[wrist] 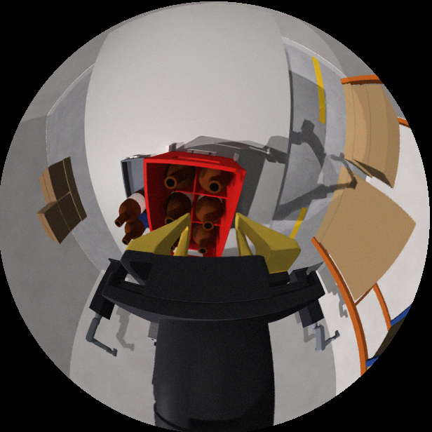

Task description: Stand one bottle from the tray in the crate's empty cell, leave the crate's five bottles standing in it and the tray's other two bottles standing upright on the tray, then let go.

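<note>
The red crate (pixel 195 162) stands in the middle of the wrist view, with brown bottles upright in its cells. A far left bottle (pixel 179 176), a far right bottle (pixel 212 179), a middle left bottle (pixel 177 204), a middle right bottle (pixel 208 206) and a near right bottle (pixel 202 234) show. The near left cell is mostly hidden behind a finger. Two more bottles (pixel 131 206) (pixel 133 231) stand left of the crate, by the grey tray (pixel 131 175), which is partly hidden. My gripper (pixel 212 217) is open and empty, above the near part of the crate.
Brown cardboard boxes (pixel 63 200) are at the far left. Larger boxes (pixel 367 235) stand on an orange-framed rack (pixel 345 295) at the right. The pale table top (pixel 190 80) extends beyond the crate, and the arm's shadow falls to the right.
</note>
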